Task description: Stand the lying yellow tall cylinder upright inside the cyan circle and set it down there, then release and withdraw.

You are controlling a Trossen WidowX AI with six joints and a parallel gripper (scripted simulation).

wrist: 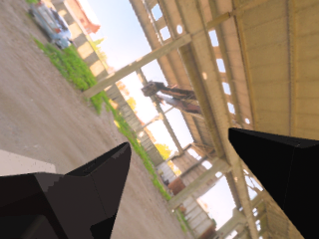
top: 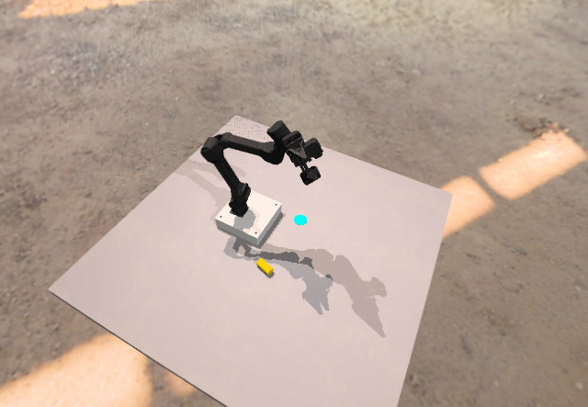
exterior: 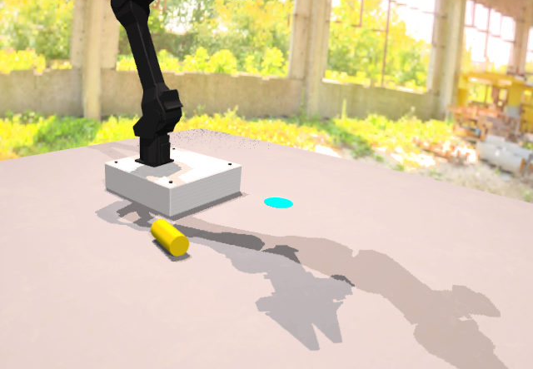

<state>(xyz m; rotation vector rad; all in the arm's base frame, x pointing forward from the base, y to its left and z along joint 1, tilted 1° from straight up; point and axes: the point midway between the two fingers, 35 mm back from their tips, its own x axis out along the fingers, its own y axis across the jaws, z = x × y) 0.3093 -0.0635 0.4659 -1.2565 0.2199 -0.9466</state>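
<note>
Now: gripper tip 12 cm past the yellow tall cylinder, 9 cm to the left of it and 52 cm above it. Round my gripper tip: cyan circle (8 cm behind, 20 cm to the left, 53 cm below).
</note>
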